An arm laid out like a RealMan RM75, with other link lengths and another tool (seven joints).
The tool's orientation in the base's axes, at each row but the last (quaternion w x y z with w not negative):
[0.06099 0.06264 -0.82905 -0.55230]
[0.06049 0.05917 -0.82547 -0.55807]
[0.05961 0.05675 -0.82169 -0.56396]
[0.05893 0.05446 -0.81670 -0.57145]
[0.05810 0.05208 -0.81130 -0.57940]
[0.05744 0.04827 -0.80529 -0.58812]
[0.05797 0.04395 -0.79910 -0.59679]
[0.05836 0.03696 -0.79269 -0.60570]
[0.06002 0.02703 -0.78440 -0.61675]
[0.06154 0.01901 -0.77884 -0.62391]
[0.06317 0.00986 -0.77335 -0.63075]
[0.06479 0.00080 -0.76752 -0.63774]
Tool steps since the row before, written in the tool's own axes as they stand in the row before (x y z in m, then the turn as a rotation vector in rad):
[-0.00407 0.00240 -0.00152 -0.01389 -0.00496 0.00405]
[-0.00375 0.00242 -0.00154 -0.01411 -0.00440 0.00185]
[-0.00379 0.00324 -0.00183 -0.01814 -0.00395 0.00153]
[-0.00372 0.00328 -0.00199 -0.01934 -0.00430 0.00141]
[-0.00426 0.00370 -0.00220 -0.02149 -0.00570 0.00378]
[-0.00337 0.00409 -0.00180 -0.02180 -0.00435 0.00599]
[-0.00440 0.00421 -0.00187 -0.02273 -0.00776 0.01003]
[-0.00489 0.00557 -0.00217 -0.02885 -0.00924 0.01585]
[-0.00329 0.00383 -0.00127 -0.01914 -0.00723 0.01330]
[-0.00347 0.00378 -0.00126 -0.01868 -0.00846 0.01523]
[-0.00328 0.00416 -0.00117 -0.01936 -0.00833 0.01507]
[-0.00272 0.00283 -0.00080 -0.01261 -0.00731 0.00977]
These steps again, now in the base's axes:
[0.00418 0.00023 0.00267 0.01317 0.00416 -0.00657]
[0.00388 0.00011 0.00269 0.01373 0.00239 -0.00525]
[0.00395 0.00008 0.00355 0.01775 0.00291 -0.00485]
[0.00392 -0.00014 0.00363 0.01896 0.00286 -0.00518]
[0.00448 -0.00021 0.00406 0.02074 0.00495 -0.00734]
[0.00356 0.00004 0.00432 0.02070 0.00749 -0.00673]
[0.00462 0.00003 0.00439 0.02104 0.01048 -0.01117]
[0.00521 0.00003 0.00570 0.02629 0.01645 -0.01440]
[0.00354 0.00007 0.00381 0.01705 0.01333 -0.01127]
[0.00377 -0.00002 0.00370 0.01630 0.01489 -0.01285]
[0.00365 0.00002 0.00401 0.01701 0.01482 -0.01275]
[0.00301 -0.00003 0.00265 0.01093 0.00926 -0.01014]

